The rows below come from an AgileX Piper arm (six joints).
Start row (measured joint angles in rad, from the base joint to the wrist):
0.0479 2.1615 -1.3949 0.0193 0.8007 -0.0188
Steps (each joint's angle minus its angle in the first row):
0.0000 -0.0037 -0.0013 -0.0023 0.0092 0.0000
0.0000 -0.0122 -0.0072 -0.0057 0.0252 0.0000
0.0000 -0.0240 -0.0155 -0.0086 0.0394 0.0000
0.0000 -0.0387 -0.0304 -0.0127 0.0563 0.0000
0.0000 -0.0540 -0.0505 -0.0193 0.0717 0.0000
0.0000 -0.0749 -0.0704 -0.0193 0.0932 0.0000
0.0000 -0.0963 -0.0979 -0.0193 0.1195 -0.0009
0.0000 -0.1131 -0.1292 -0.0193 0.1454 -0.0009
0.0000 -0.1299 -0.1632 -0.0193 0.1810 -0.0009
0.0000 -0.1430 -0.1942 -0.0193 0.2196 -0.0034
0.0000 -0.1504 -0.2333 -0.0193 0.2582 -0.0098
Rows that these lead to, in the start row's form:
0.0479 2.1578 -1.3962 0.0170 0.8099 -0.0188
0.0479 2.1493 -1.4021 0.0136 0.8259 -0.0188
0.0479 2.1375 -1.4104 0.0107 0.8401 -0.0188
0.0479 2.1228 -1.4253 0.0066 0.8570 -0.0188
0.0479 2.1075 -1.4454 0.0000 0.8724 -0.0188
0.0479 2.0866 -1.4653 0.0000 0.8939 -0.0188
0.0479 2.0652 -1.4928 0.0000 0.9202 -0.0197
0.0479 2.0484 -1.5241 0.0000 0.9461 -0.0197
0.0479 2.0316 -1.5581 0.0000 0.9817 -0.0197
0.0479 2.0185 -1.5891 0.0000 1.0203 -0.0222
0.0479 2.0111 -1.6282 0.0000 1.0589 -0.0286

